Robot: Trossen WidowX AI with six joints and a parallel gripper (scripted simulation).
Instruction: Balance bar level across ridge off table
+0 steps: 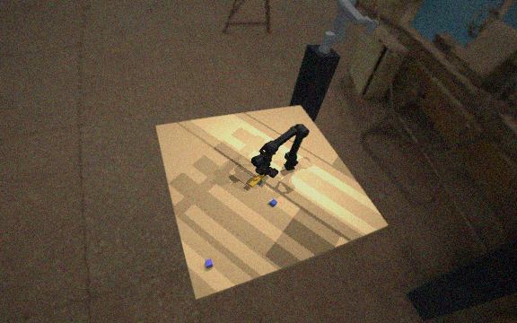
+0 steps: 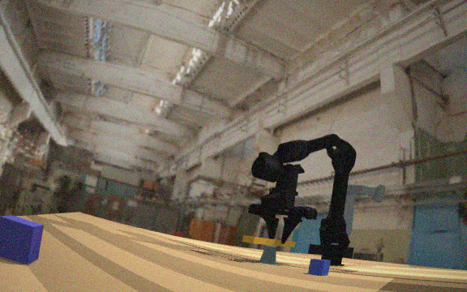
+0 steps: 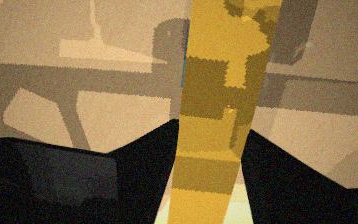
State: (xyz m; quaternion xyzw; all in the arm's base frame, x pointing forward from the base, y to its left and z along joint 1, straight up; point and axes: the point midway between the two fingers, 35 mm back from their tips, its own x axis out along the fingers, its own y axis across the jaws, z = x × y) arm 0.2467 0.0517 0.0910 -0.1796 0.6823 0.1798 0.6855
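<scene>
The yellow bar is 20 mm ahead of my gripper tip and 10 mm to the left of it. The rest, counted from my gripper tip: blue cube 490 mm ahead, 450 mm to the left, 40 mm below.
</scene>
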